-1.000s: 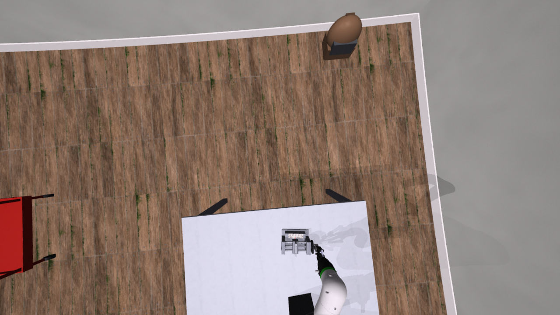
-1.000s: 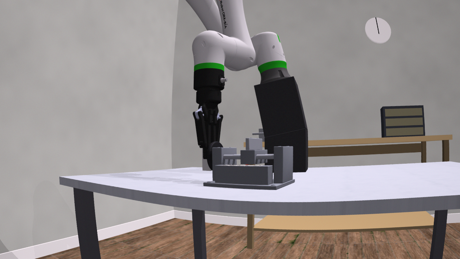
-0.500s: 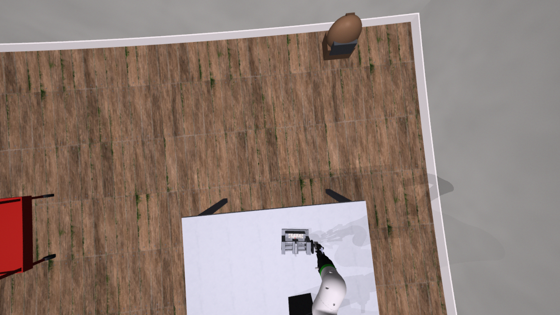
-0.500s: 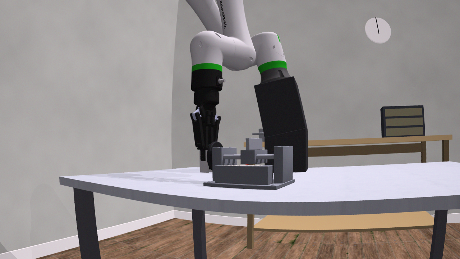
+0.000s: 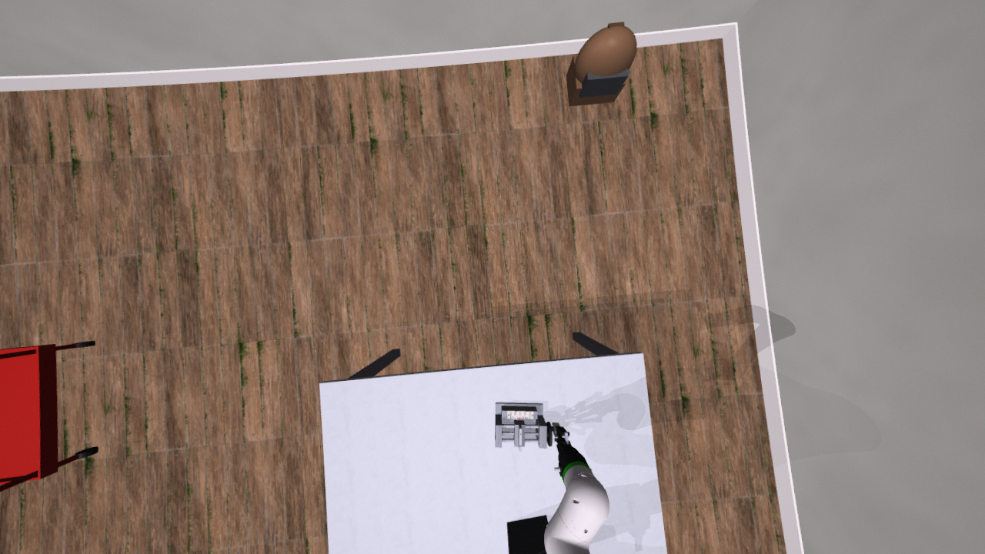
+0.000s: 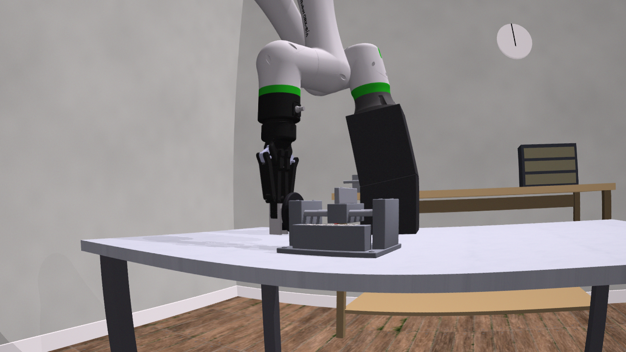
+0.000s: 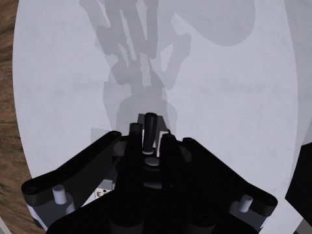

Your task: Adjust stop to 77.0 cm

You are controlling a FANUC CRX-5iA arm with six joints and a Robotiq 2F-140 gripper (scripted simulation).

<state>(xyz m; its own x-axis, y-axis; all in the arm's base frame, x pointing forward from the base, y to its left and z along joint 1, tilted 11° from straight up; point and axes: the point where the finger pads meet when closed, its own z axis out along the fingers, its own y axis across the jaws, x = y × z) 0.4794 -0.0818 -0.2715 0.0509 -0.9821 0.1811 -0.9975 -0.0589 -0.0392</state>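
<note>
My gripper is now 2 cm to the right of the handwheel and 1 cm above it. Also, from my hand: crank handle 2 cm below; stop carriage 15 cm to the left, 3 cm above.
</note>
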